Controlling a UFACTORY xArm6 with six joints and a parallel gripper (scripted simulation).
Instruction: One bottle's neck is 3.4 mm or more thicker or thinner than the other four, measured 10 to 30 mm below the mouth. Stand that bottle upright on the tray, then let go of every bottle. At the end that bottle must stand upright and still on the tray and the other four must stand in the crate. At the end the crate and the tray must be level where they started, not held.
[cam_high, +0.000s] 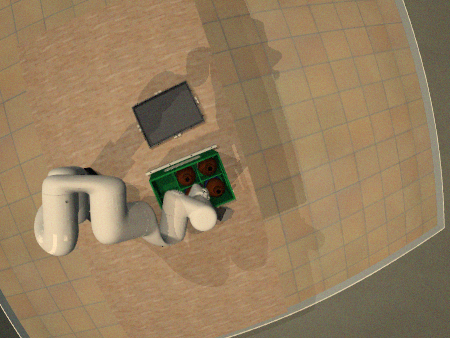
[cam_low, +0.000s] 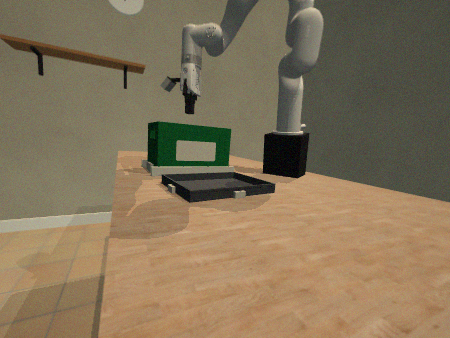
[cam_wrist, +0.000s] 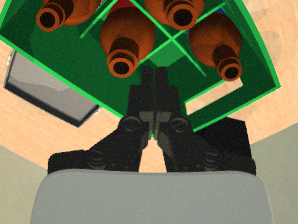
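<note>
My gripper is now 50 mm to the right of the brown bottle and 150 mm above it. Round my hand: tray (40 mm ahead, 300 mm to the left, 230 mm below); green crate (160 mm below).
</note>
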